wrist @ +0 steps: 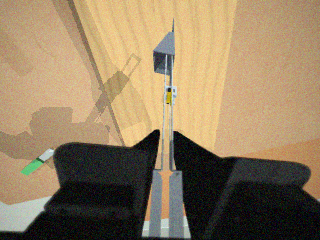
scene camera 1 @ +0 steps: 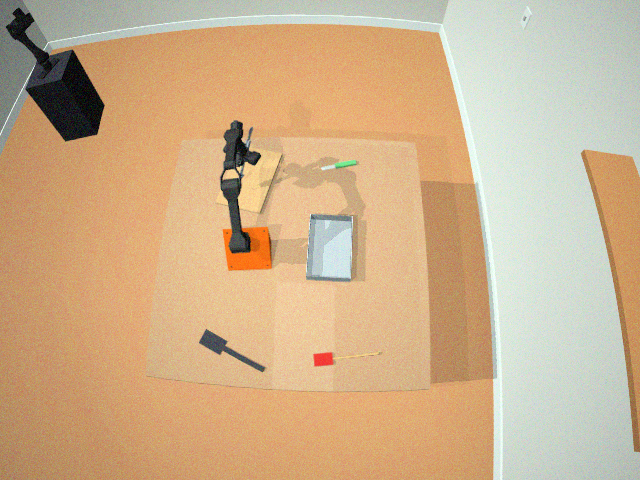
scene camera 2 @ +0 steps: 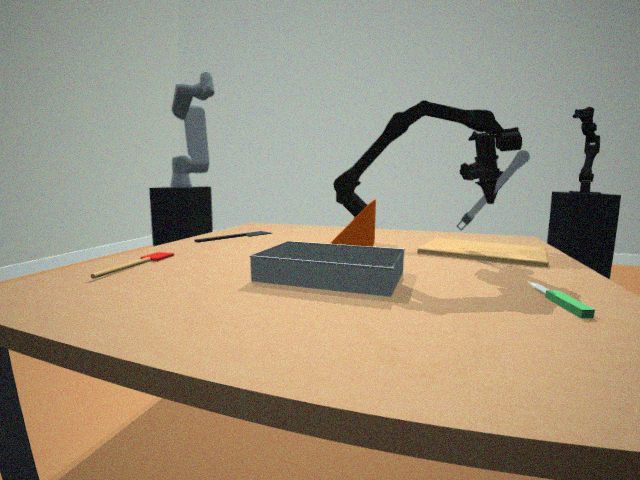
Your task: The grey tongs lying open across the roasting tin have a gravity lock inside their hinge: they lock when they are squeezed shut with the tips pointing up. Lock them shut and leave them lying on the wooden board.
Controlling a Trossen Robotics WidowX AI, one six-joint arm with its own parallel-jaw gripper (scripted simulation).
same spot on wooden board: [scene camera 1: 256, 182] = [scene camera 2: 474, 250]
